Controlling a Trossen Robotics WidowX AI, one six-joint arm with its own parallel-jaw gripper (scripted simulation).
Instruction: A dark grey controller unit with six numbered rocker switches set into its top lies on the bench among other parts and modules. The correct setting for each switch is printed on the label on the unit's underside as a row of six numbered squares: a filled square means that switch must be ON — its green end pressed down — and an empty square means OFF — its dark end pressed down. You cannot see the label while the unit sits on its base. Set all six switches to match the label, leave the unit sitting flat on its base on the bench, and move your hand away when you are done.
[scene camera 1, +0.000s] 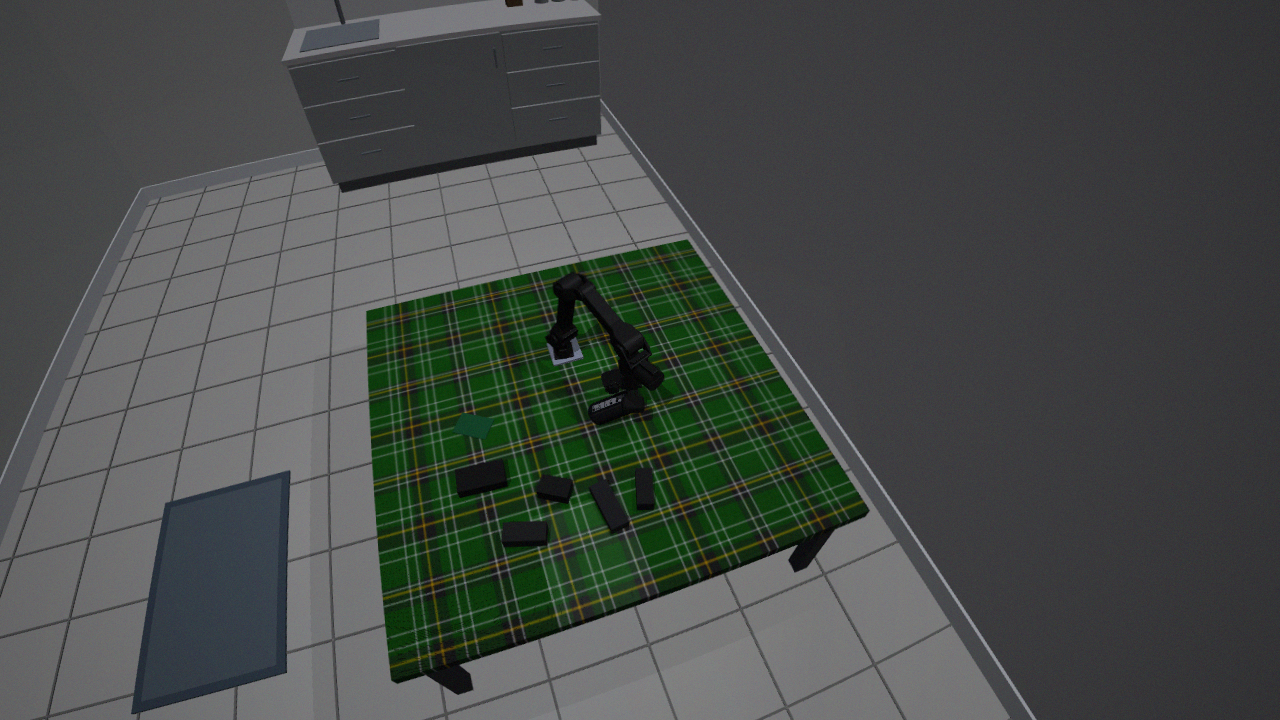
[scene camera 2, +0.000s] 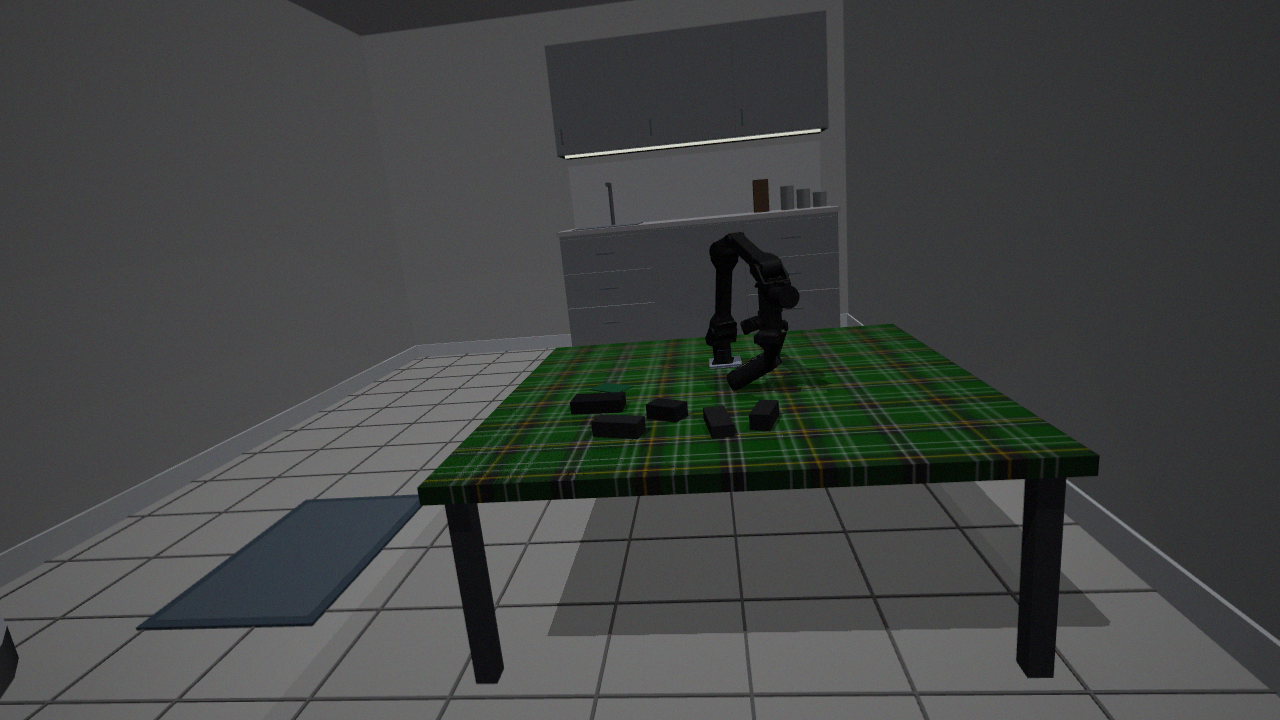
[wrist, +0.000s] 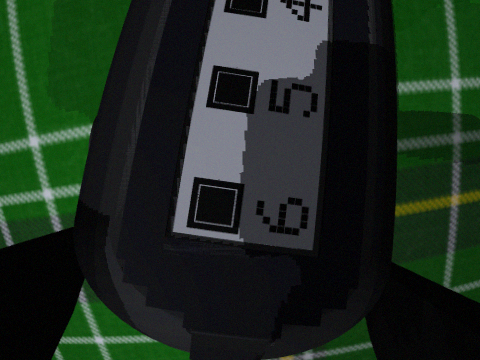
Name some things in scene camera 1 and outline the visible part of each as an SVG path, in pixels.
My gripper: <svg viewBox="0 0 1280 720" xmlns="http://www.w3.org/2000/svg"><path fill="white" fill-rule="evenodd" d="M619 359L619 369L613 369L601 374L605 391L612 395L618 393L619 388L630 390L630 396L624 396L621 399L622 413L643 413L645 411L644 397L638 395L638 388L642 388L642 384L633 375L625 375L621 372Z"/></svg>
A flat green board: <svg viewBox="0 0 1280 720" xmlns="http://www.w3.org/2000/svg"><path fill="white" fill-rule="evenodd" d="M461 413L461 417L452 432L486 440L494 419Z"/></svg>
